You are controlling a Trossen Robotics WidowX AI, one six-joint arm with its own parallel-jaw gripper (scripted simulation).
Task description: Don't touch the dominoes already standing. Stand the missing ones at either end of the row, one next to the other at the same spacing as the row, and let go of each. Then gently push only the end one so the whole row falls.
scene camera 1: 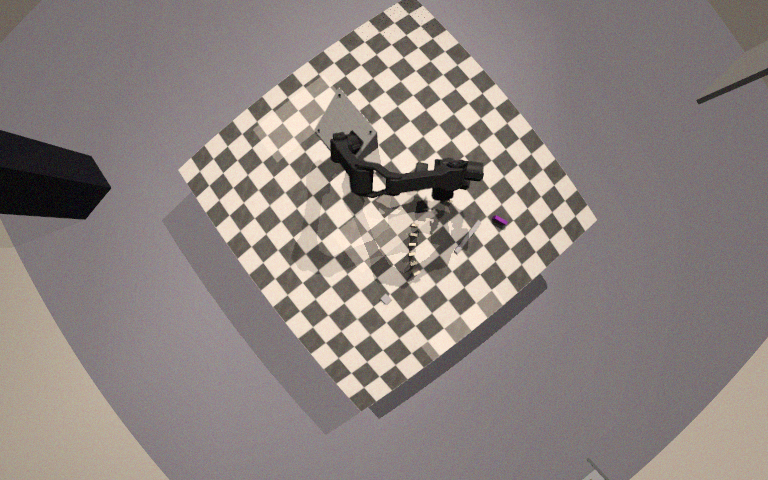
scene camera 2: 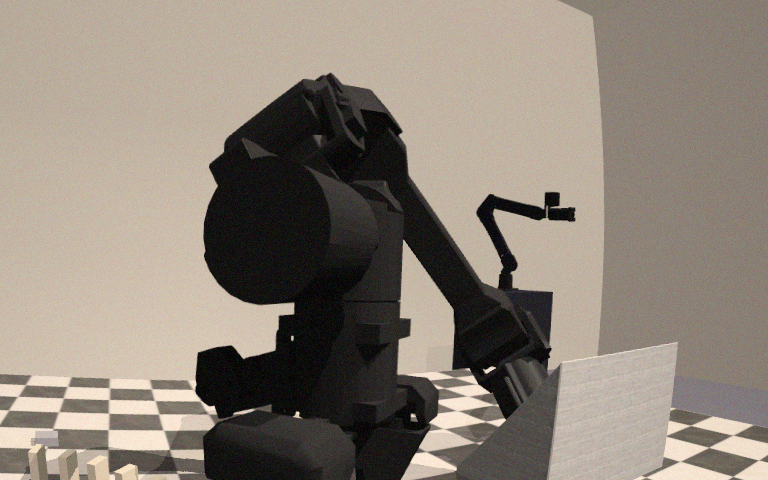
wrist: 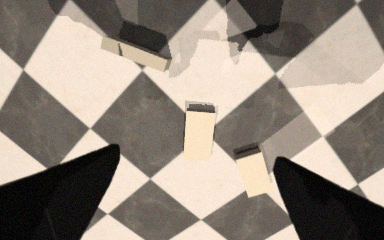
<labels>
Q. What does my gripper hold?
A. Nothing.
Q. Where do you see a cream domino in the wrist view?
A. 134,52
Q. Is my gripper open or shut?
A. Open.
</labels>
